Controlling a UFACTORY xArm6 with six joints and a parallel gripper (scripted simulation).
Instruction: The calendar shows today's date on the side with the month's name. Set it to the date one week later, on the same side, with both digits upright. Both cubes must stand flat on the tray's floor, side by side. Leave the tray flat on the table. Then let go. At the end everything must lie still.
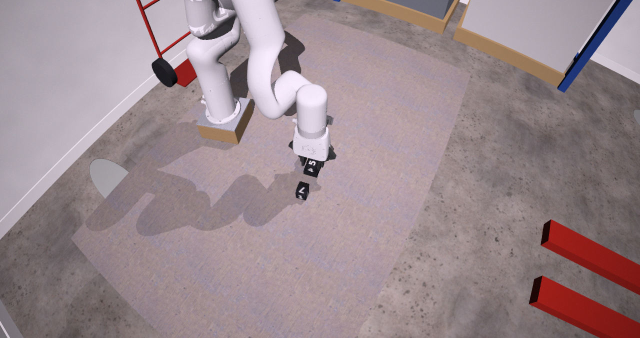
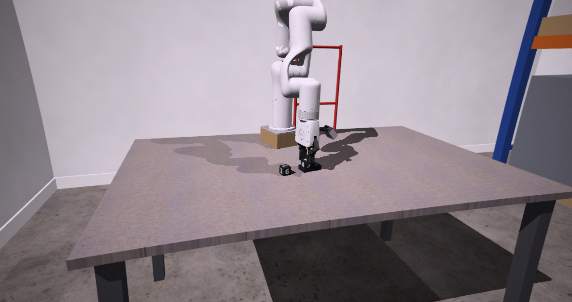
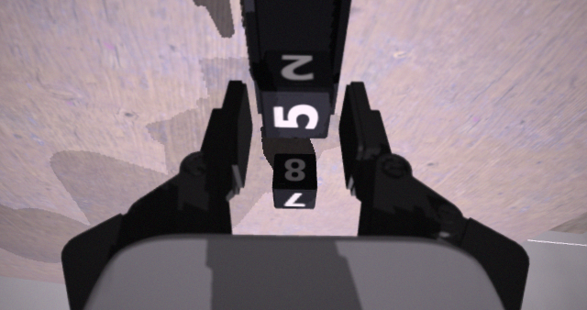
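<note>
My hand is 40 mm above the black tray and 20 mm to the right of it.
</note>
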